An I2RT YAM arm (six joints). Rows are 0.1 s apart.
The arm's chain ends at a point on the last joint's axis. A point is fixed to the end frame.
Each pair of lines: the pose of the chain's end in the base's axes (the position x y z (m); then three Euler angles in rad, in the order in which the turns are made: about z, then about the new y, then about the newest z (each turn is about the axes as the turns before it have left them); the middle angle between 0 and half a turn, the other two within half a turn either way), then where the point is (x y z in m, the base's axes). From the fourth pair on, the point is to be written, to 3 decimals.
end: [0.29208, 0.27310, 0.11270, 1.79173, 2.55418, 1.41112]
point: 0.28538 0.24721 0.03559
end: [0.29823, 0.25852, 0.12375, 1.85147, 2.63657, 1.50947]
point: 0.28861 0.22584 0.04959
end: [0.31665, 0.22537, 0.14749, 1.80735, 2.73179, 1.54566]
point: 0.30494 0.18652 0.07667
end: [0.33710, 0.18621, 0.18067, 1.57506, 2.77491, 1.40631]
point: 0.325 0.146 0.111
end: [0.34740, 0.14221, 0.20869, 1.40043, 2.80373, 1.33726]
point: 0.333 0.101 0.140
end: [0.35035, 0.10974, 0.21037, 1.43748, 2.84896, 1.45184]
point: 0.330 0.067 0.144
